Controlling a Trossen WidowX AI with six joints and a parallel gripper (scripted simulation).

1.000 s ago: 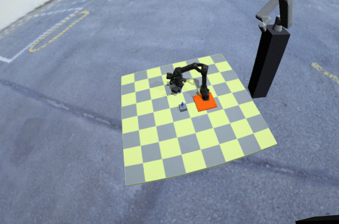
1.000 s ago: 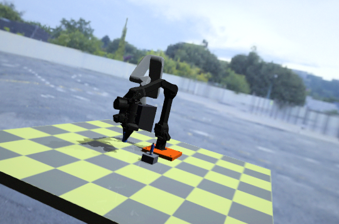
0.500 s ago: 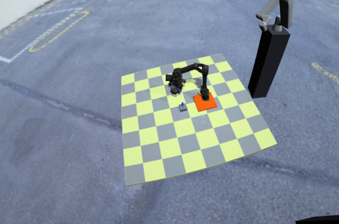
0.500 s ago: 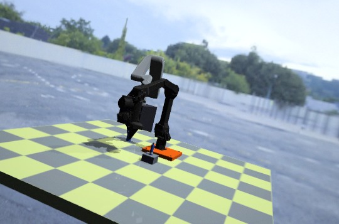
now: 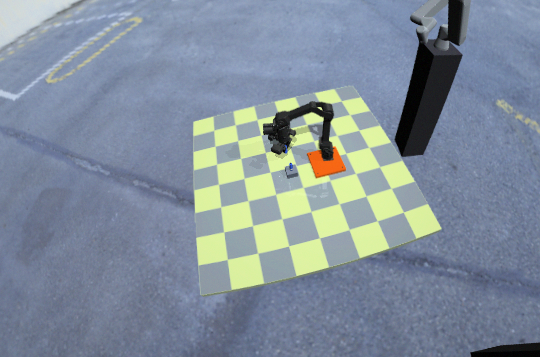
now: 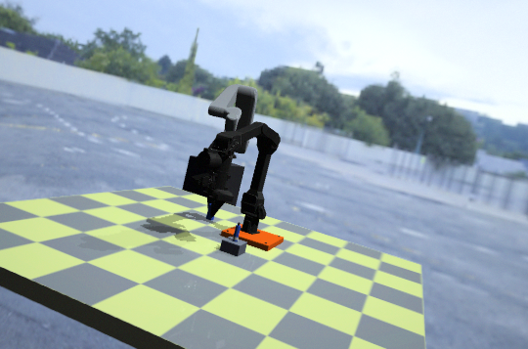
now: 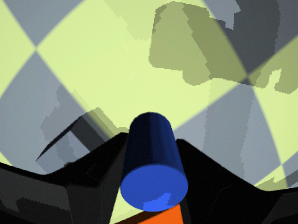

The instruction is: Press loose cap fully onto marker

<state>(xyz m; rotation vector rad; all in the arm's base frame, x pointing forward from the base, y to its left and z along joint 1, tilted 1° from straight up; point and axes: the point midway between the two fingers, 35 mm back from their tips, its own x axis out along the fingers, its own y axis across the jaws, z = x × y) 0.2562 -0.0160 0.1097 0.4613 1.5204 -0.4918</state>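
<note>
My gripper tip is 10 cm to the right of the holder block, 8 cm above it and 3 cm past it. The rest, counted from my gripper tip: blue cap (1 cm above).
</note>
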